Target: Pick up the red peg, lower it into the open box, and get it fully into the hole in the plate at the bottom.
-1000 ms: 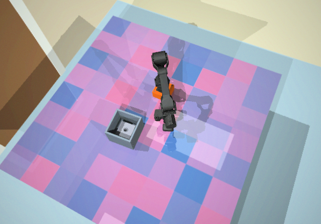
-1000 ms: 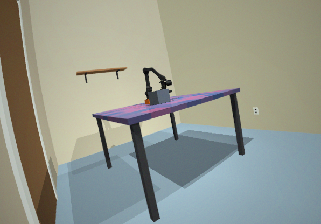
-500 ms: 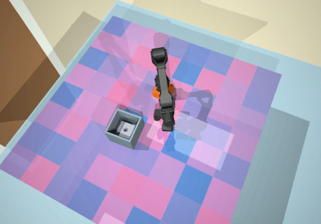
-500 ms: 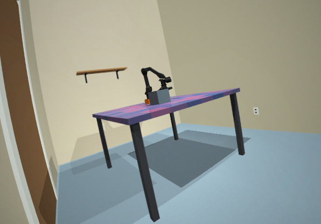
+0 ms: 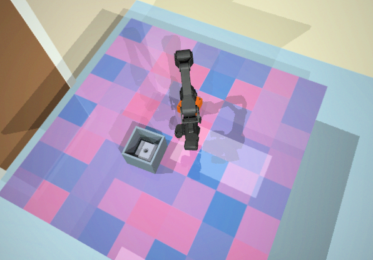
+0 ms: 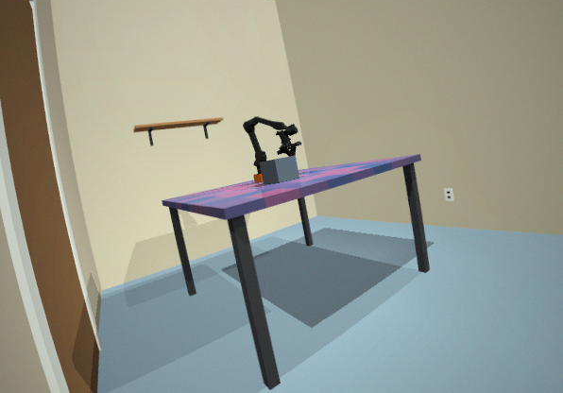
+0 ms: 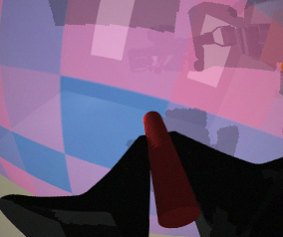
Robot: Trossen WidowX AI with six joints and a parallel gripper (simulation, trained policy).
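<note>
My gripper tip is 12 cm short of the pale plate, 22 cm to the left of it and 7 cm above it. Also, from my gripper tip: red peg: 1 cm to the right, 2 cm above.
</note>
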